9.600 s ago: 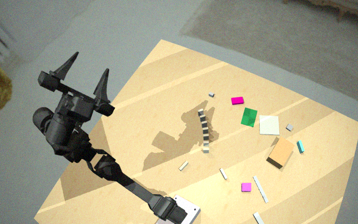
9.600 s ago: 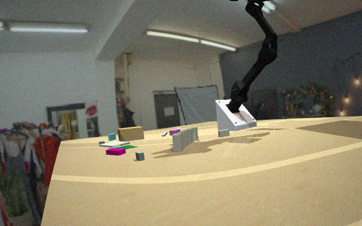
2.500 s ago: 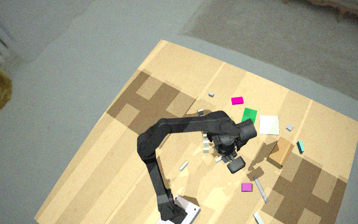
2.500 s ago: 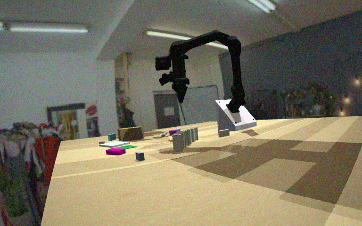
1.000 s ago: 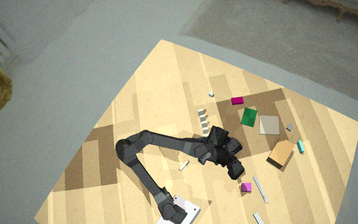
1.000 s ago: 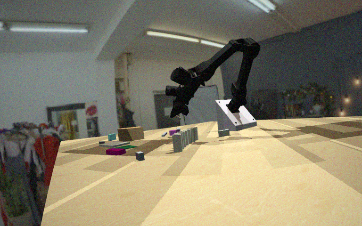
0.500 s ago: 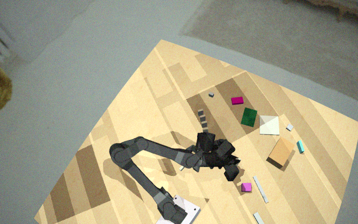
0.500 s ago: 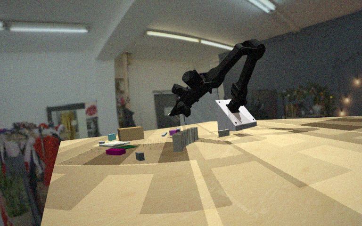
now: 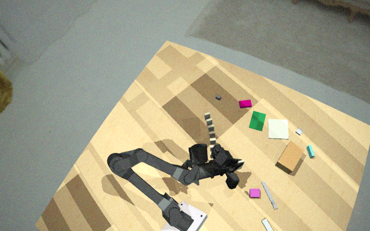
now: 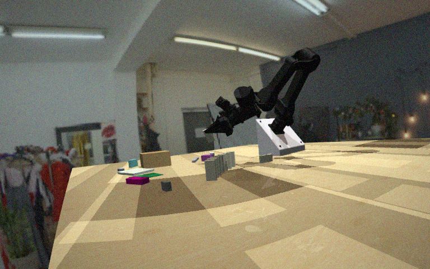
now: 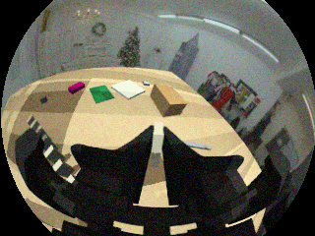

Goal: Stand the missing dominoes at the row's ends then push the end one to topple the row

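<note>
My gripper tip is 110 mm to the left of the violet block, 110 mm above it and 60 mm past it. The rest, counted from my gripper tip: tan box: 170 mm to the right, 160 mm ahead, 90 mm below; grey bar: 180 mm to the right, 120 mm below, 30 mm behind; green tile: 260 mm ahead, 120 mm below, 50 mm to the left.
</note>
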